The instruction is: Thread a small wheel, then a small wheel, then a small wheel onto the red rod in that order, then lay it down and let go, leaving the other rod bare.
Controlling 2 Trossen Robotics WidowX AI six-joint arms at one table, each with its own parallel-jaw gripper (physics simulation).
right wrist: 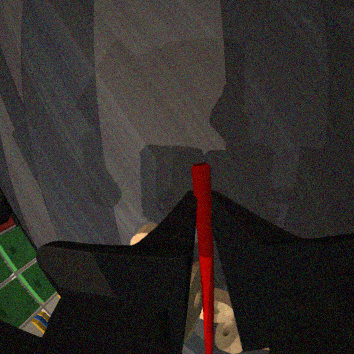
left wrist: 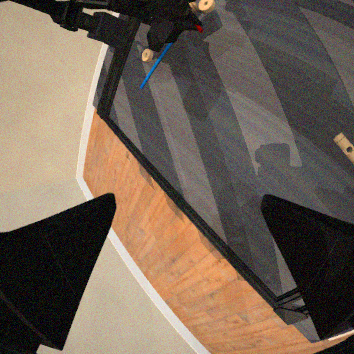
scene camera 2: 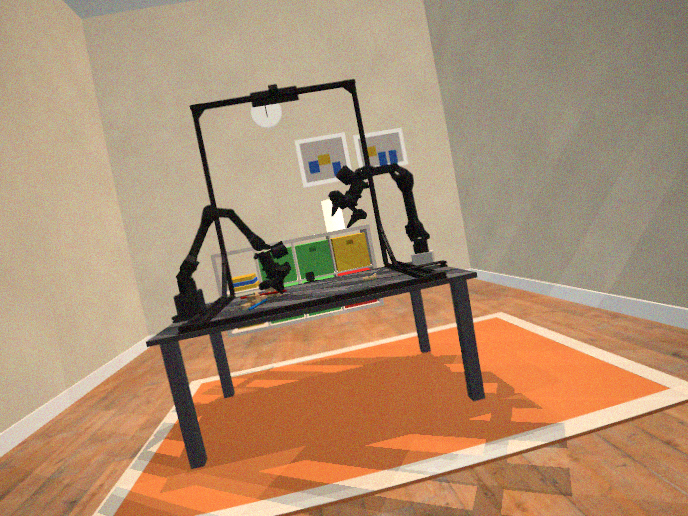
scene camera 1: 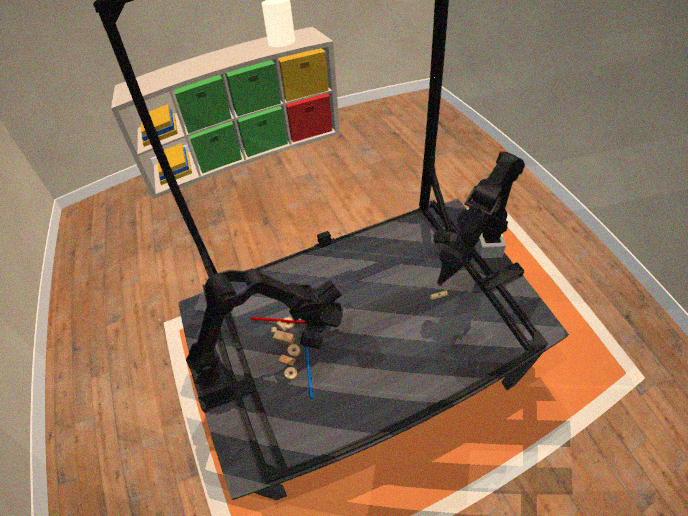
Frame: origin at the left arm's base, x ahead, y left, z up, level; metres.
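Where they show: left gripper, fingertip midpoint: (left wrist: 190,201) (scene camera 2: 339,222) (scene camera 1: 443,281); right gripper, fingertip midpoint: (right wrist: 201,197) (left wrist: 200,26) (scene camera 2: 283,293) (scene camera 1: 322,324); left arm's base at its link origin: (scene camera 2: 422,252) (scene camera 1: 491,236); right arm's base at its link origin: (left wrist: 94,24) (scene camera 2: 188,292) (scene camera 1: 208,377).
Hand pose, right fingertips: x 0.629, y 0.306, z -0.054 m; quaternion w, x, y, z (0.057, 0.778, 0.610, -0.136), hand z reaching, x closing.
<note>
Each offset is from my right fingertips to the top centre of the thing. "*": to the spot under its first point. Level surfaces: height alone.
The red rod {dx +0.112, dy -0.010, dz +0.015 m} (scene camera 1: 269,319) (scene camera 2: 271,292) (right wrist: 203,220) runs between the right gripper's fingertips, its near end sticking out past them; its red tip {* dx -0.019, dy +0.005, dz +0.014 m} (left wrist: 199,29) also shows in the left wrist view. My right gripper (right wrist: 201,197) is shut on it, low over the table. The blue rod {dx +0.043, dy +0.163, dz -0.004 m} (scene camera 1: 309,374) (scene camera 2: 257,304) (left wrist: 156,66) lies bare on the table. Pale wooden wheels lie loose near the rods: one wheel {dx +0.092, dy +0.092, dz +0.000 m} (scene camera 1: 293,349), another wheel {dx +0.098, dy +0.174, dz +0.000 m} (scene camera 1: 290,372) (left wrist: 147,55) and a wheel {dx +0.137, dy +0.010, dz +0.027 m} (right wrist: 227,327) partly hidden by the fingers. My left gripper (scene camera 2: 341,219) (left wrist: 190,201) is open and empty, high above the table.
Wooden blocks {dx +0.126, dy +0.051, dz +0.017 m} (scene camera 1: 282,336) {dx +0.113, dy +0.127, dz -0.005 m} (scene camera 1: 286,359) lie among the wheels. A holed wooden piece {dx -0.396, dy -0.096, dz +0.006 m} (scene camera 1: 439,294) (left wrist: 345,146) lies apart, towards the right in scene camera 1. Black frame posts (scene camera 1: 435,105) (scene camera 2: 203,161) rise from the table {dz -0.013 m} (scene camera 1: 366,405).
</note>
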